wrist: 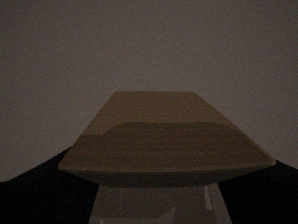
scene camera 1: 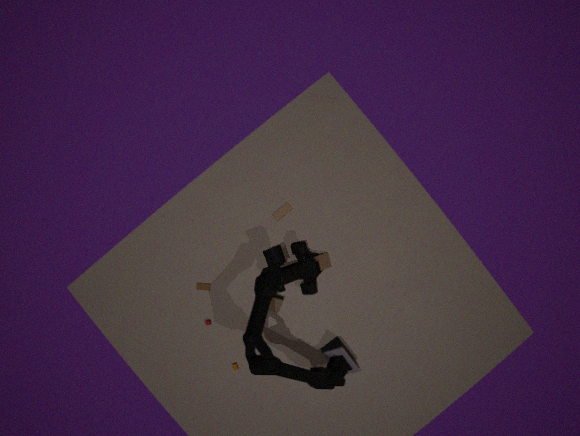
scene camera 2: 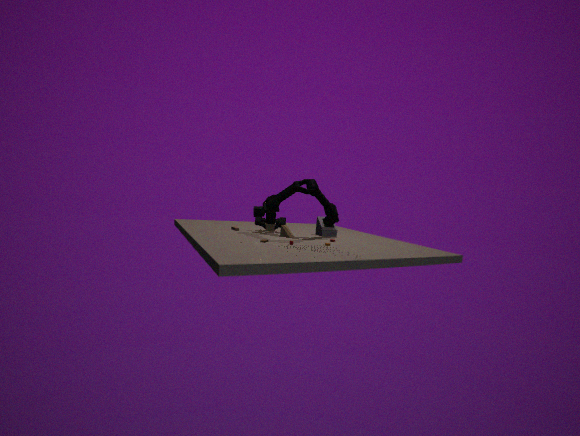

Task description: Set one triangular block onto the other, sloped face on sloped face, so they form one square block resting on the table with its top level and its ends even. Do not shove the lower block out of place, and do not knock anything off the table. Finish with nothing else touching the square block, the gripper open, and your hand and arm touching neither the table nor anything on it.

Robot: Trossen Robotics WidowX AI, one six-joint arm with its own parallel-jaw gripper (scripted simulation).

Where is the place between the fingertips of my gripper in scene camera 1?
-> At 320,261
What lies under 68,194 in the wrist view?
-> My gripper.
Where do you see a tan triangular block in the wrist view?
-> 140,139
